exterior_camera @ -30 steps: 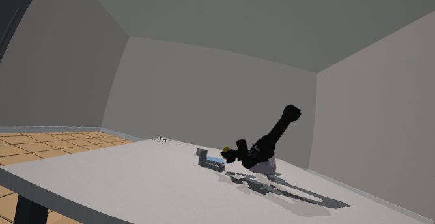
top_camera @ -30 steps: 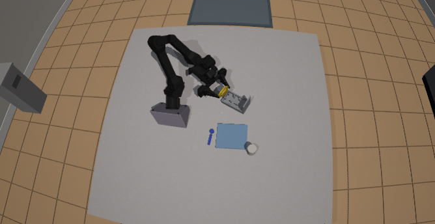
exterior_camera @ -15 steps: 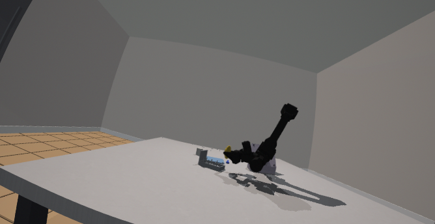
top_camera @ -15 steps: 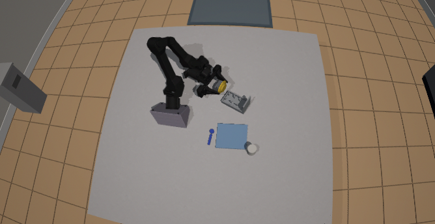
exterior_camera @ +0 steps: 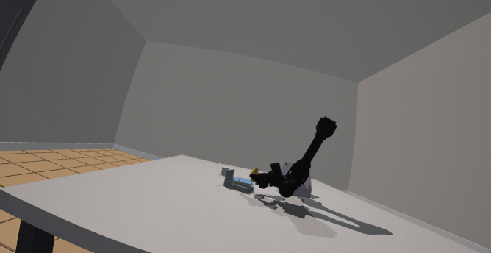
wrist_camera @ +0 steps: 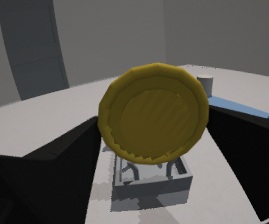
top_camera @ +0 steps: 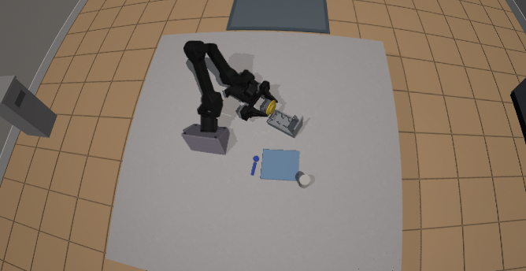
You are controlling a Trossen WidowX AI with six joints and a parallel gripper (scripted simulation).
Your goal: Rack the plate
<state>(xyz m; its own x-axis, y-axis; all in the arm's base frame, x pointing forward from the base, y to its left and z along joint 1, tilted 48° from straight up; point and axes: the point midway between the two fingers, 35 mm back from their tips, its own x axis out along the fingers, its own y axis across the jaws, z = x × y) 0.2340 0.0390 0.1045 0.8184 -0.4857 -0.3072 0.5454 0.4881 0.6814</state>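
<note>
Now: gripper tip 50 mm short of the grey dish rack, 30 mm to the left of it and 60 mm above it. The rest, counted from my gripper tip: yellow plate: 10 mm behind; blue mat: 20 mm ahead, 220 mm to the right, 80 mm below; blue spoon: 80 mm behind, 210 mm to the right, 80 mm below.
</note>
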